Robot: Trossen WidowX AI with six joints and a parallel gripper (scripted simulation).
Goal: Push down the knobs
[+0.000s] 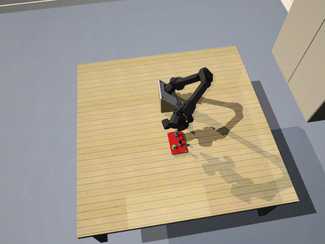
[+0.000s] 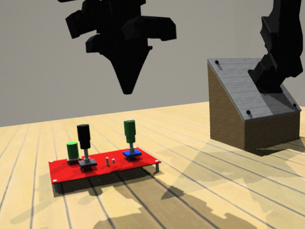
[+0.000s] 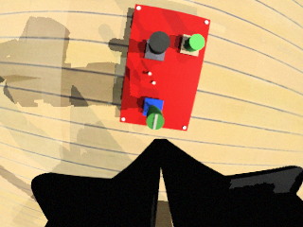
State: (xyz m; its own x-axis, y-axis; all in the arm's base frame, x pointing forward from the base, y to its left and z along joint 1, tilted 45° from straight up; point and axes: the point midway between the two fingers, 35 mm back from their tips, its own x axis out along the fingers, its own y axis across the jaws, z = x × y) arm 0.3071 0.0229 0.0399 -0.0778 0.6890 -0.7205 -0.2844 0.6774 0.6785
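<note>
Now: the green knob 5 cm below my gripper tip. Also, from my gripper tip: black knob: 7 cm ahead, 2 cm to the left, 6 cm below.
</note>
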